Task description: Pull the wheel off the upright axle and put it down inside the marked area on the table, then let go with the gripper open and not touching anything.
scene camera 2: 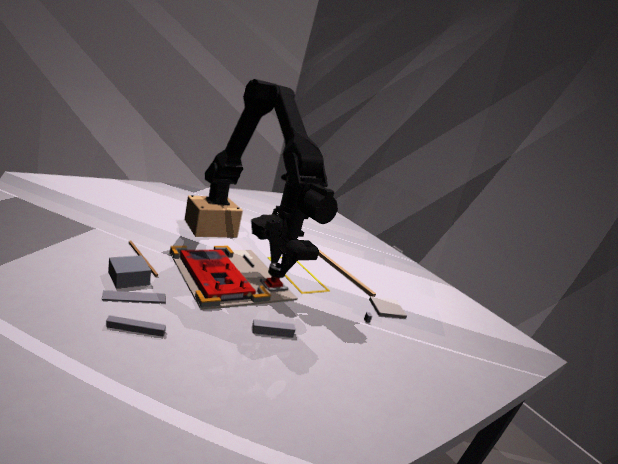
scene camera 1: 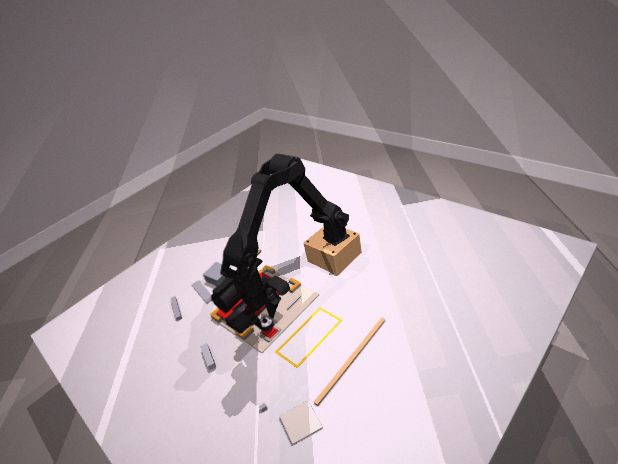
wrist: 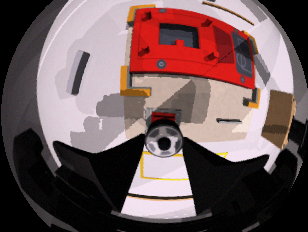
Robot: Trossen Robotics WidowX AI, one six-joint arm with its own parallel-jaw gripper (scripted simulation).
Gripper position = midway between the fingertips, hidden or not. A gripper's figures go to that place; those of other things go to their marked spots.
My gripper [wrist: 163, 139]: 10 cm from the lens. A wheel [wrist: 159, 128]: 8 cm from the lens.
